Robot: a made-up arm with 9 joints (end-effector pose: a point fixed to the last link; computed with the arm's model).
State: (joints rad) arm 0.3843 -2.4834 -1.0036 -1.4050 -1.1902 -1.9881 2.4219 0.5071 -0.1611
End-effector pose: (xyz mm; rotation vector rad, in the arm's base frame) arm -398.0 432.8 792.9 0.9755 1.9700 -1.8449
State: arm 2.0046 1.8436 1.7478 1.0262 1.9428 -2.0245 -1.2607 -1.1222 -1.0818
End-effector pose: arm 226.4 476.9 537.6 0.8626 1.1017 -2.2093
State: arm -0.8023 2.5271 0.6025 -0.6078 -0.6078 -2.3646 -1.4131 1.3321 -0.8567
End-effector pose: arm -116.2 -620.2 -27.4 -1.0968 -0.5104 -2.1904
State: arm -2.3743 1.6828 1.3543 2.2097 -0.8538 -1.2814 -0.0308 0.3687 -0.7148
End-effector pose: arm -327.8 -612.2 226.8 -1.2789 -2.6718 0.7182
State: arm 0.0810 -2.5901 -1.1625 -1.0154 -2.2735 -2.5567 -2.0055 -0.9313 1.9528
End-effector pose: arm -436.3 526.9 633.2 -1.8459 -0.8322 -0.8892
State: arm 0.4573 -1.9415 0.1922 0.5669 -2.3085 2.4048 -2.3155 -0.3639 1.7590
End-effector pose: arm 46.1 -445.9 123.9 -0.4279 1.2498 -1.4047
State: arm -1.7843 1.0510 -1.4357 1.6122 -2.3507 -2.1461 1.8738 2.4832 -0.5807
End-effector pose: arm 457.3 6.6 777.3 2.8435 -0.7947 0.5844
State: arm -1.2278 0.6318 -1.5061 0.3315 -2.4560 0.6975 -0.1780 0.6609 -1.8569
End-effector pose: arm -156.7 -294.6 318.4 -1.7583 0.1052 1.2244
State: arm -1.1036 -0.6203 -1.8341 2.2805 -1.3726 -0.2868 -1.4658 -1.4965 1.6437
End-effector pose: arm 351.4 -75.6 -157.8 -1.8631 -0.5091 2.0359
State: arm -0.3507 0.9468 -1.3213 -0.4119 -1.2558 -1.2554 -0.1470 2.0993 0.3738
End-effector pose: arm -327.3 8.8 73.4 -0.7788 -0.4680 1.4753
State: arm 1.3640 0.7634 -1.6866 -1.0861 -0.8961 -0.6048 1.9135 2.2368 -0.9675
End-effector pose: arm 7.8 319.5 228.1 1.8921 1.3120 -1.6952
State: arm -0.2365 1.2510 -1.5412 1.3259 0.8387 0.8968 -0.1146 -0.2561 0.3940
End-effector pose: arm -364.4 -366.7 362.5 1.6994 0.7929 1.1813
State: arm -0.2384 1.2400 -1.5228 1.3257 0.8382 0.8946 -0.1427 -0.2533 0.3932
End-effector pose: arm -355.4 -363.2 361.4 1.6915 0.7892 1.1727
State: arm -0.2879 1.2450 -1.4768 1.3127 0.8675 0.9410 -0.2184 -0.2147 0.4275
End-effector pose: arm -309.0 -356.5 364.7 1.6049 0.8375 1.1600
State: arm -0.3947 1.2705 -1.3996 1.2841 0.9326 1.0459 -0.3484 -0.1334 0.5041
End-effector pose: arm -221.3 -338.4 371.0 1.4312 0.9276 1.1501
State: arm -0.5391 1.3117 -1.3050 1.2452 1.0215 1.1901 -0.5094 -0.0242 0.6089
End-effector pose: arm -114.4 -300.4 378.4 1.2192 1.0135 1.1549
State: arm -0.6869 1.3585 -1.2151 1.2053 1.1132 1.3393 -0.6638 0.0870 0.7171
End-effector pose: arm -20.3 -247.8 389.3 1.0347 1.0665 1.1799
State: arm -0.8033 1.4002 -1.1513 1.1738 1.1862 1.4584 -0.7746 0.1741 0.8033
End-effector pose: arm 39.9 -199.6 401.7 0.9124 1.0937 1.2144
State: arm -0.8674 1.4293 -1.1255 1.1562 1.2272 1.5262 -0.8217 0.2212 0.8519
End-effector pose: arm 66.3 -173.9 408.5 0.8478 1.1116 1.2364
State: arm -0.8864 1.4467 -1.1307 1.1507 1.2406 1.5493 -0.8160 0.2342 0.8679
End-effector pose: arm 71.6 -170.7 407.3 0.8189 1.1294 1.2383
